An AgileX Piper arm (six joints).
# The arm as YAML. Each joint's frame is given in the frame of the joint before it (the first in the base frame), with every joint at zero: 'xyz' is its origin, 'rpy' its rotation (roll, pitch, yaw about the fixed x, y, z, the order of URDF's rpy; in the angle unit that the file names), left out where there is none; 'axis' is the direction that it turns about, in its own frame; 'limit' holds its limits. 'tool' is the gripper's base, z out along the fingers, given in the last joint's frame.
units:
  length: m
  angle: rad
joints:
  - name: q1
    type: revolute
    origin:
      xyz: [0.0, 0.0, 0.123]
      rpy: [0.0, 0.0, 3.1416]
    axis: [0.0, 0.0, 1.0]
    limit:
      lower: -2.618
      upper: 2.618
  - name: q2
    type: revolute
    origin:
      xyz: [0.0, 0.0, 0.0]
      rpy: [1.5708, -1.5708, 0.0]
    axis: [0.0, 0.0, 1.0]
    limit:
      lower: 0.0
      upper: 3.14
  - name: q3
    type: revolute
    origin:
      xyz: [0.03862, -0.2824, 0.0]
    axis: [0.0, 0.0, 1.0]
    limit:
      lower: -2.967
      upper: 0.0
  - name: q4
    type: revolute
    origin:
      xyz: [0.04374, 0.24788, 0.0]
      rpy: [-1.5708, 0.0, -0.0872]
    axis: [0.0, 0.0, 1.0]
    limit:
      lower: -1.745
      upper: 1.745
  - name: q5
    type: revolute
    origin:
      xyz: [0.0, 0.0, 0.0]
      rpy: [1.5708, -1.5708, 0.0]
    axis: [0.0, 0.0, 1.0]
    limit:
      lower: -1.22
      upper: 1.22
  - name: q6
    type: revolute
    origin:
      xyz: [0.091, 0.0, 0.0]
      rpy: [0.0, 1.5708, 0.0]
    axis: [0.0, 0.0, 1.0]
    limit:
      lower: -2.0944
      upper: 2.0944
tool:
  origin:
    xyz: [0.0, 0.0, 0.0]
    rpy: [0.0, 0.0, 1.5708]
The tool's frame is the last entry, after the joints.
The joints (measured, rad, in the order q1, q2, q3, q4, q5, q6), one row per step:
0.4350 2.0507 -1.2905 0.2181 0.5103 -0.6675
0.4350 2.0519 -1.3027 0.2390 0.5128 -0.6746
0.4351 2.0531 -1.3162 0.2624 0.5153 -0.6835
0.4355 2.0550 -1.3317 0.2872 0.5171 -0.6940
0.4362 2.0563 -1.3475 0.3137 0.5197 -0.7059
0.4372 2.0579 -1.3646 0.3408 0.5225 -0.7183
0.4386 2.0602 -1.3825 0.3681 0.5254 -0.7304
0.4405 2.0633 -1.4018 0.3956 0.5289 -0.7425
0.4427 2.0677 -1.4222 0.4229 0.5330 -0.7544
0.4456 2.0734 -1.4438 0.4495 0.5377 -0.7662
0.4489 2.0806 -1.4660 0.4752 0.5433 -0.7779
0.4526 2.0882 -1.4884 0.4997 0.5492 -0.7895
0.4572 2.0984 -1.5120 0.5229 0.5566 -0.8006
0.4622 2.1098 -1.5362 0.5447 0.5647 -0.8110
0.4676 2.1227 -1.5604 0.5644 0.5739 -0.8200
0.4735 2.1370 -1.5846 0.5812 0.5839 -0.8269
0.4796 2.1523 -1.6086 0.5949 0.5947 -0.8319
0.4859 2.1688 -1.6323 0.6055 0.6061 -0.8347
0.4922 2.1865 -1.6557 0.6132 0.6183 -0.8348
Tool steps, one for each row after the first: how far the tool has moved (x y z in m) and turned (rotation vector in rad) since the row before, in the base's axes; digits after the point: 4 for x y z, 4 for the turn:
0.0020 0.0020 0.0026 0.0166 -0.0026 -0.0060
0.0022 0.0022 0.0030 0.0186 -0.0035 -0.0056
0.0025 0.0026 0.0033 0.0199 -0.0054 -0.0046
0.0024 0.0028 0.0037 0.0211 -0.0054 -0.0036
0.0025 0.0030 0.0039 0.0219 -0.0061 -0.0029
0.0026 0.0032 0.0039 0.0224 -0.0061 -0.0026
0.0026 0.0035 0.0040 0.0228 -0.0061 -0.0017
0.0027 0.0037 0.0038 0.0227 -0.0054 -0.0009
0.0027 0.0041 0.0036 0.0223 -0.0051 0.0006
0.0026 0.0043 0.0031 0.0213 -0.0039 0.0021
0.0025 0.0044 0.0030 0.0204 -0.0039 0.0035
0.0024 0.0049 0.0021 0.0189 -0.0017 0.0055
0.0023 0.0050 0.0017 0.0179 -0.0008 0.0067
0.0021 0.0052 0.0010 0.0160 0.0013 0.0077
0.0019 0.0053 0.0002 0.0138 0.0031 0.0086
0.0017 0.0053 -0.0004 0.0115 0.0045 0.0093
0.0015 0.0052 -0.0012 0.0090 0.0062 0.0096
0.0014 0.0051 -0.0020 0.0067 0.0084 0.0094

